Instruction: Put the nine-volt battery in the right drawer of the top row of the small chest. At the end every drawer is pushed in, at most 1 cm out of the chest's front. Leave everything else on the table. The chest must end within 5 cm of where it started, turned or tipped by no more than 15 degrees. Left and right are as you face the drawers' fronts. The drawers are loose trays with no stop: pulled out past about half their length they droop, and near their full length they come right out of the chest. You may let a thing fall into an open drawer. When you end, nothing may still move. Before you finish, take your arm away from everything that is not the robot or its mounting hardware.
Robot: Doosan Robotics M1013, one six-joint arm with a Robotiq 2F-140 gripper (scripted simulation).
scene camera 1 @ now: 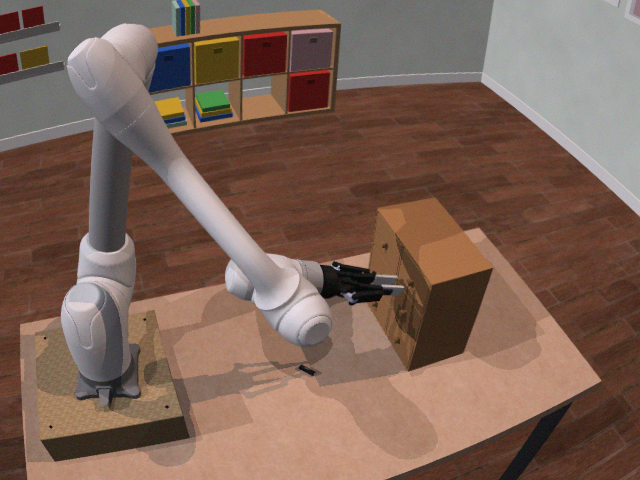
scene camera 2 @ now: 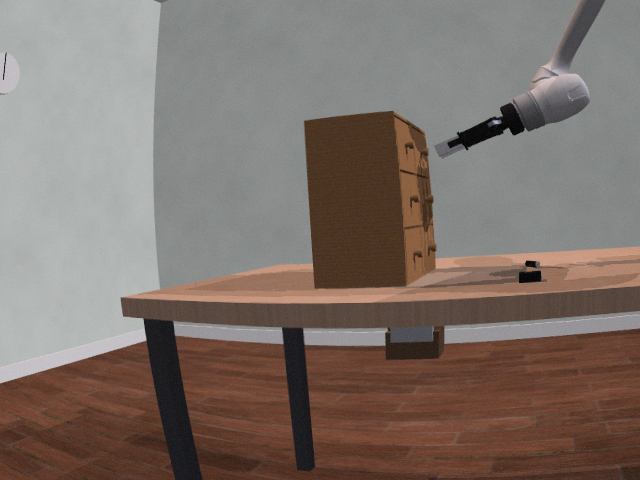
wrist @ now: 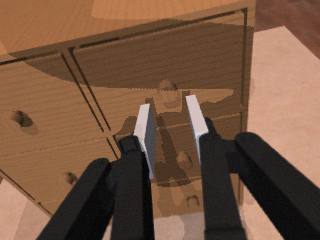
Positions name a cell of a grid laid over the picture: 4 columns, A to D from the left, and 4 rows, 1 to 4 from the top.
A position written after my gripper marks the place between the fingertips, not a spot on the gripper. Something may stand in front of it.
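Observation:
I can see my gripper (scene camera 1: C3), and it is the same gripper (scene camera 2: C2) and the same gripper (wrist: C2) again. There is also a wooden chest (scene camera 2: C2), which I see as the chest (scene camera 1: C3) and as the chest (wrist: A1) too.

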